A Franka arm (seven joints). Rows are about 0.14 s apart.
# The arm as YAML. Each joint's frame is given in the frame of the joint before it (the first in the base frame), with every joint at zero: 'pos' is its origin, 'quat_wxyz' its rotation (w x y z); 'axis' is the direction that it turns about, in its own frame. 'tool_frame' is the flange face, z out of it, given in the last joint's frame.
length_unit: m
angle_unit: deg
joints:
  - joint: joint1
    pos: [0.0, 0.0, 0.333]
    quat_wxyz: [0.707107, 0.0, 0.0, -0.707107]
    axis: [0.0, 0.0, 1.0]
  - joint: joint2
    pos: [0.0, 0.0, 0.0]
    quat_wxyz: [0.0, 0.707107, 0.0, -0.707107]
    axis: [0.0, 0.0, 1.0]
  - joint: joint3
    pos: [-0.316, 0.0, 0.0]
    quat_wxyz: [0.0, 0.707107, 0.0, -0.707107]
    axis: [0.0, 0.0, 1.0]
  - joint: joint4
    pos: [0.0, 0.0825, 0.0]
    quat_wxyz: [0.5, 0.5, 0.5, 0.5]
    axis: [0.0, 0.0, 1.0]
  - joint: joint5
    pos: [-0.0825, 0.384, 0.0]
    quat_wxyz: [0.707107, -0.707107, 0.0, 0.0]
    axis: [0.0, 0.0, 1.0]
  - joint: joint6
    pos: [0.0, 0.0, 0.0]
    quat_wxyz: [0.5, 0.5, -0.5, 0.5]
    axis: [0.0, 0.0, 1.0]
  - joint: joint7
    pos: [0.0, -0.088, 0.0]
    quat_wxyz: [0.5, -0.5, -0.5, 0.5]
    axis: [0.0, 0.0, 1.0]
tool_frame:
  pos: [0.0, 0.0, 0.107]
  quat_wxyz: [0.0, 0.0, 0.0, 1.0]
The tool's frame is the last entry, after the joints.
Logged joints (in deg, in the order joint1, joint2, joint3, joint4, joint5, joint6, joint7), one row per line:
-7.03 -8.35 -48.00 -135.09 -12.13 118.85 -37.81
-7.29 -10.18 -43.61 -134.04 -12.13 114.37 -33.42
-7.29 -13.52 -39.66 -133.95 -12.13 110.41 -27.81
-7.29 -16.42 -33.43 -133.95 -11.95 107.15 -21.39
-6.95 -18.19 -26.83 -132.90 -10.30 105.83 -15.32
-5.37 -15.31 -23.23 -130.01 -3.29 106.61 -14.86
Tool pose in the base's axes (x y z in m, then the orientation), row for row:
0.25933 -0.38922 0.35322 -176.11 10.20 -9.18
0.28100 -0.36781 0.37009 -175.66 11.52 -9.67
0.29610 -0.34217 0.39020 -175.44 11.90 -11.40
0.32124 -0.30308 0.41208 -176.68 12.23 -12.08
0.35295 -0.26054 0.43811 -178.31 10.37 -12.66
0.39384 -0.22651 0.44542 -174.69 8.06 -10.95
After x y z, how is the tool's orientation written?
As angles about the fixed x, y, z axes (roll, pitch, yaw), in degrees.
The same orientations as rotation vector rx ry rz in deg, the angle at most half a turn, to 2 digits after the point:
-174.07 14.51 15.06
-173.23 15.32 16.92
-172.52 17.94 17.30
-173.47 18.90 18.06
-175.39 19.69 15.63
-172.74 17.13 11.41

